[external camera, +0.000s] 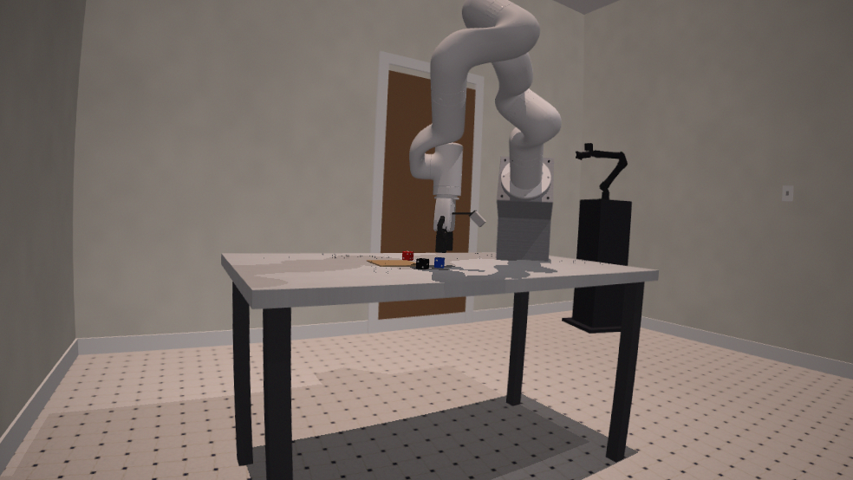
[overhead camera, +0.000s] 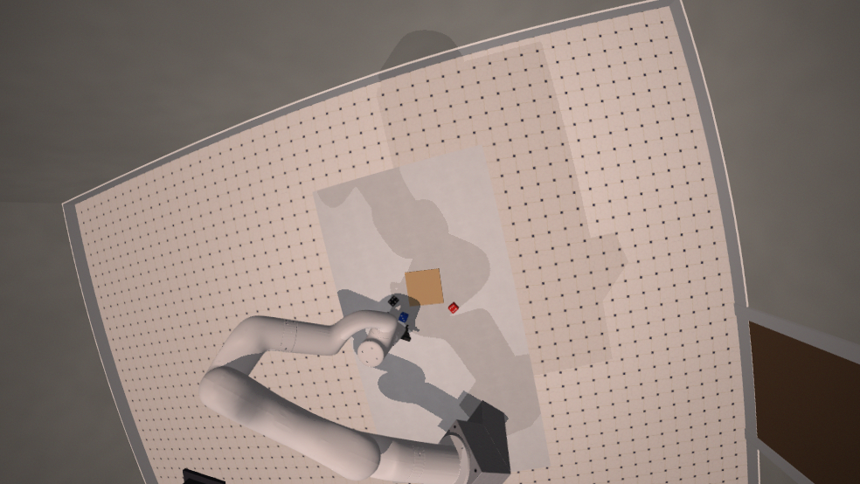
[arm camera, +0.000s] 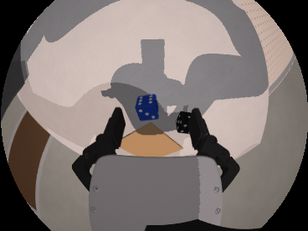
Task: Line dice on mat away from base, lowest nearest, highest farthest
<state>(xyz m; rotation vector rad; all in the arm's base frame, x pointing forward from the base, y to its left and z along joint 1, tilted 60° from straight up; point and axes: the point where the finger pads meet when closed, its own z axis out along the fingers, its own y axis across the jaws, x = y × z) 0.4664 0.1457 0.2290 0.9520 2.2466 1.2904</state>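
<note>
My gripper is now 1 cm short of the blue die, 2 cm to the left of it and 5 cm above it. The rest, counted from my hand: black die (7 cm ahead, 2 cm to the left, 5 cm below); then tan mat (14 cm ahead, 9 cm to the right, 6 cm below); then red die (7 cm ahead, 22 cm to the right, 5 cm below).
</note>
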